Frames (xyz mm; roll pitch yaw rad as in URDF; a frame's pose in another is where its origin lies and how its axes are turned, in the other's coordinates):
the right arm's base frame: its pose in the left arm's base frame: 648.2 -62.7 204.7 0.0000 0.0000 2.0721
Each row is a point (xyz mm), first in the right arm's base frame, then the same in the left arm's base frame.
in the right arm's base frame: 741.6 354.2 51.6
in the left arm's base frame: -18.8 417.4 256.3
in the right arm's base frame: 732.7 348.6 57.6
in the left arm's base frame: -9.6 412.3 262.3
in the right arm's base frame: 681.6 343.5 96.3
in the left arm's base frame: 19.4 370.0 301.0
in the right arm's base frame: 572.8 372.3 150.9
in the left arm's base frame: 46.4 260.7 355.6
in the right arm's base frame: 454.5 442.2 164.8
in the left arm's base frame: 42.0 123.4 369.5
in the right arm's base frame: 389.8 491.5 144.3
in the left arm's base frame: 29.8 42.9 349.0
